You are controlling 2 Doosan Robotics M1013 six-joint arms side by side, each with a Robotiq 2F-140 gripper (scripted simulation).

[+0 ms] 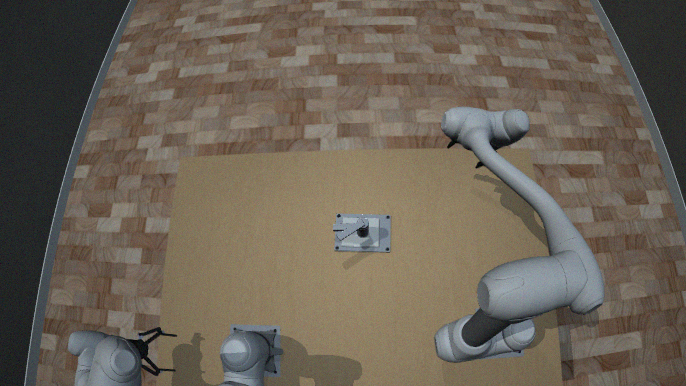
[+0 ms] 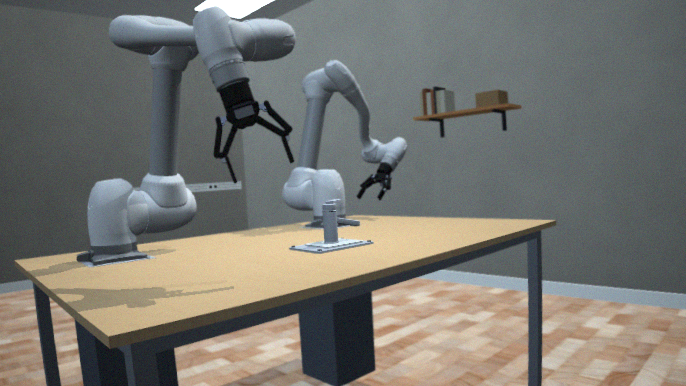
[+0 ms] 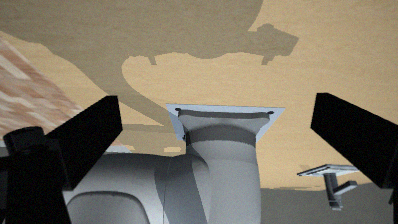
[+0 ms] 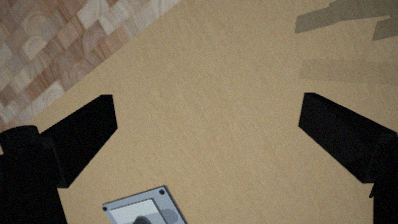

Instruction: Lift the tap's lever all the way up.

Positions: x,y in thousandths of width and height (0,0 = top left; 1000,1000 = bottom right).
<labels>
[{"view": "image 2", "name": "my right gripper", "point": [386,447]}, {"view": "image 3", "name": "my left gripper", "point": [544,502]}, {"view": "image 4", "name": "my right gripper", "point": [524,493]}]
</labels>
